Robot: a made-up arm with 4 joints. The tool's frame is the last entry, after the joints.
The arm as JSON. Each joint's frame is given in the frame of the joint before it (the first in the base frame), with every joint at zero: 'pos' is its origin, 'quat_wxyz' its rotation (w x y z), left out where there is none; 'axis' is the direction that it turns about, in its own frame. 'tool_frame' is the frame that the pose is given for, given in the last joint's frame.
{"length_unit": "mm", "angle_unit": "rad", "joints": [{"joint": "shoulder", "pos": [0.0, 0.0, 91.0], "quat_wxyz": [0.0, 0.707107, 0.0, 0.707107], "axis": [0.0, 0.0, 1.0]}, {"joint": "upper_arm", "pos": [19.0, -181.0, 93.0], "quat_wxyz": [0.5, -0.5, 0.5, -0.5], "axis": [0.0, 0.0, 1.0]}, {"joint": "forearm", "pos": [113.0, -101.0, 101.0], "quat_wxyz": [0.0, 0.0, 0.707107, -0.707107], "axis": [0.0, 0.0, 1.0]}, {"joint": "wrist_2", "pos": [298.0, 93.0, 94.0], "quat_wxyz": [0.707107, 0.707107, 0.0, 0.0], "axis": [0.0, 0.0, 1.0]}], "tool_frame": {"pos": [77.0, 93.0, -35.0], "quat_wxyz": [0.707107, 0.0, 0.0, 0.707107]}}
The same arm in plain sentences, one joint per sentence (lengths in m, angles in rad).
The arm has four revolute joints in a row. What follows holds with every joint at zero, and every direction is one of the base frame's. Joint 1 sits 0.0910 m along +z from the base frame's origin and rotates about +x. Joint 2 sits 0.0930 m along +x and 0.1810 m along +y and 0.0190 m along +z from joint 1 and rotates about +z. Joint 3 sits 0.1010 m along +x and 0.1130 m along +y and 0.1010 m along +z from joint 2 and rotates about +x. Joint 4 sits 0.0940 m along +x and 0.2980 m along -y and 0.0930 m along -z from joint 3 and rotates about +z. The tool frame, which is the frame that the pose is given for, sits 0.0930 m along +x and 0.0770 m along -y and 0.0350 m along -z from joint 4; its axes are parallel to the base frame's.
